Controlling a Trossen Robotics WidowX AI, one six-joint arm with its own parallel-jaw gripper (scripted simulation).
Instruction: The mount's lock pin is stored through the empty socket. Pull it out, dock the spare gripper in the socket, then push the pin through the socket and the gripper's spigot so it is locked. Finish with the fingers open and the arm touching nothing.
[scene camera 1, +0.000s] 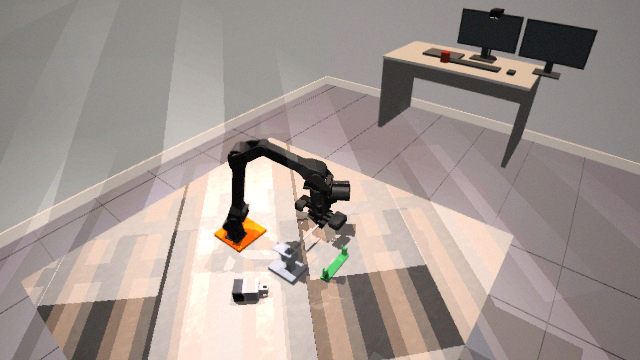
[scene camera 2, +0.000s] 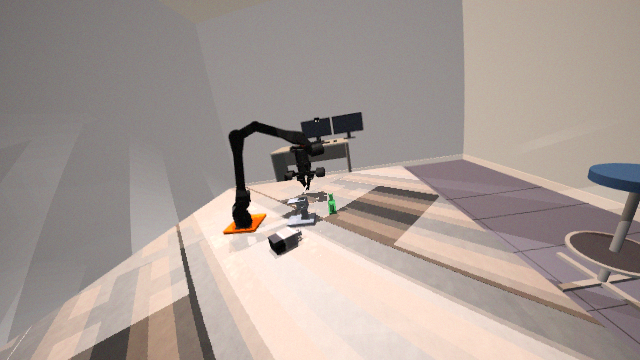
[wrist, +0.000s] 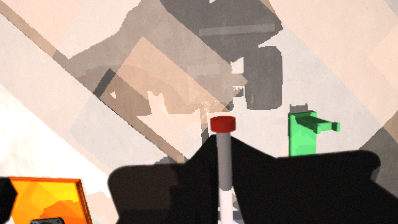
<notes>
My gripper (scene camera 1: 321, 227) holds a lock pin. Also in view: a green rack (wrist: 303, 127) and a grey mount (scene camera 1: 286, 266).
My gripper shows as well in the wrist view (wrist: 219, 139).
</notes>
